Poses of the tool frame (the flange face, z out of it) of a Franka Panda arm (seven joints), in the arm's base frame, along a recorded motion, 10 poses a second.
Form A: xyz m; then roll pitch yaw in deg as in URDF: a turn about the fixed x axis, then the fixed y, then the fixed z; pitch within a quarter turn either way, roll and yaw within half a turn.
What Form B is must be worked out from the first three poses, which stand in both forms.
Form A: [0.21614 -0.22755 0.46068 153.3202 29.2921 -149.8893]
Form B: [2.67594 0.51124 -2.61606 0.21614 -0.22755 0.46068]
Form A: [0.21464 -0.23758 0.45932 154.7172 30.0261 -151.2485]
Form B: [2.70032 0.52405 -2.63978 0.21464 -0.23758 0.45932]
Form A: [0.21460 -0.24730 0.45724 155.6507 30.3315 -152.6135]
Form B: [2.71662 0.52938 -2.66361 0.21460 -0.24730 0.45724]
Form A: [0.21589 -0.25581 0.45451 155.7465 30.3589 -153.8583]
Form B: [2.71829 0.52986 -2.68533 0.21589 -0.25581 0.45451]
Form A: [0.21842 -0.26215 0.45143 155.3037 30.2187 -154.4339]
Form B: [2.71056 0.52742 -2.69538 0.21842 -0.26215 0.45143]
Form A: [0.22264 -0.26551 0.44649 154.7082 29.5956 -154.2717]
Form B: [2.70017 0.51654 -2.69255 0.22264 -0.26551 0.44649]
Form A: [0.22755 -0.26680 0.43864 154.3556 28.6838 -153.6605]
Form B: [2.69401 0.50063 -2.68188 0.22755 -0.26680 0.43864]
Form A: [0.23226 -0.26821 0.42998 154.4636 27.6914 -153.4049]
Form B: [2.69590 0.48331 -2.67742 0.23226 -0.26821 0.42998]
